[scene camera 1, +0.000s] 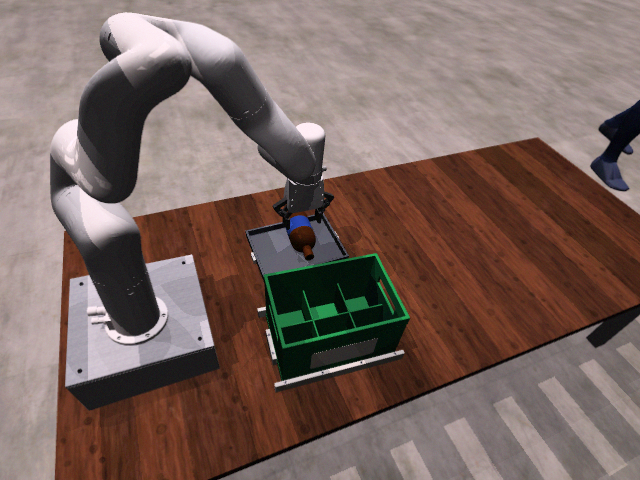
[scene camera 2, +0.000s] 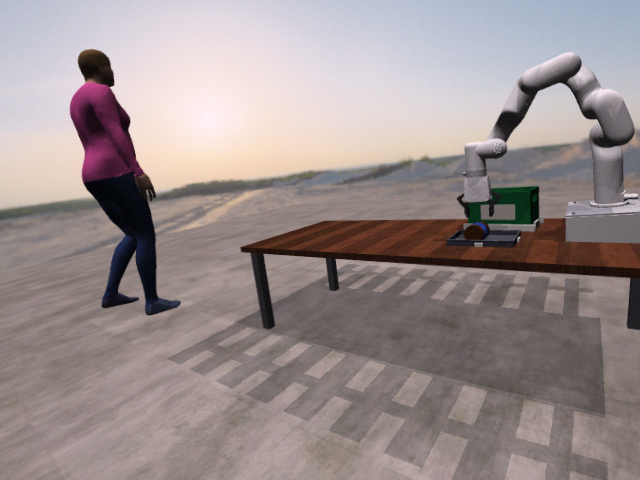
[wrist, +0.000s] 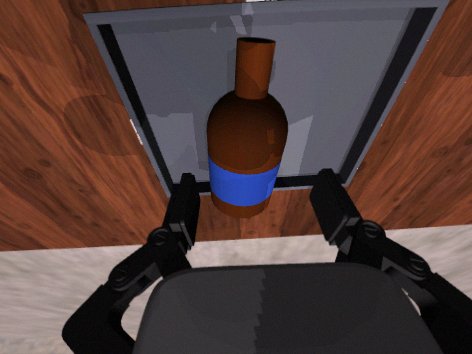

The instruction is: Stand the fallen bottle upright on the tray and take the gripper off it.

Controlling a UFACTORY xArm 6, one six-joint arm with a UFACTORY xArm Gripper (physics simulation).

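Frame: origin at the arm's base, x ahead, y left, z up, level; millimetres.
Seen in the pictures: gripper, fingertip midpoint: (scene camera 1: 302, 223) (scene camera 2: 479, 216) (wrist: 255, 184); arm's base at its link origin: (scene camera 1: 137, 320) (scene camera 2: 609, 204).
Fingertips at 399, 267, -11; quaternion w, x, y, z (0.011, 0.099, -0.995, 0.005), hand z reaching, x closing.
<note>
Offsets run from my fingertips to a thing's top centre, as dx, dy, dz. "*": to the spot under its first point. Level surfaces: height alone.
The brown bottle @(+2, +0, -22) (scene camera 1: 301, 236) (scene camera 2: 475, 231) (wrist: 247, 135) with a blue band lies on its side on the dark grey tray @(* -96, -18, -96) (scene camera 1: 269, 253) (scene camera 2: 509, 238) (wrist: 340, 60). Its neck points towards the green crate, and its base is at the tray's far side from the crate. My gripper (scene camera 1: 303, 221) (scene camera 2: 479, 213) (wrist: 255, 184) is open and empty, pointing down a little above the base end of the bottle. In the wrist view the two fingers stand on either side of the blue band, with a gap on each side.
The green crate @(+24, -301, +74) (scene camera 1: 299, 361) (scene camera 2: 526, 206) with its compartments stands close beside the tray. White rails @(+36, -400, -71) (scene camera 1: 338, 368) run along the crate's foot. The arm's grey base block (scene camera 1: 175, 289) (scene camera 2: 594, 227) is on the same wooden table @(dz -101) (scene camera 1: 465, 232) (scene camera 2: 320, 240). A person (scene camera 2: 105, 134) stands beyond the table's end.
</note>
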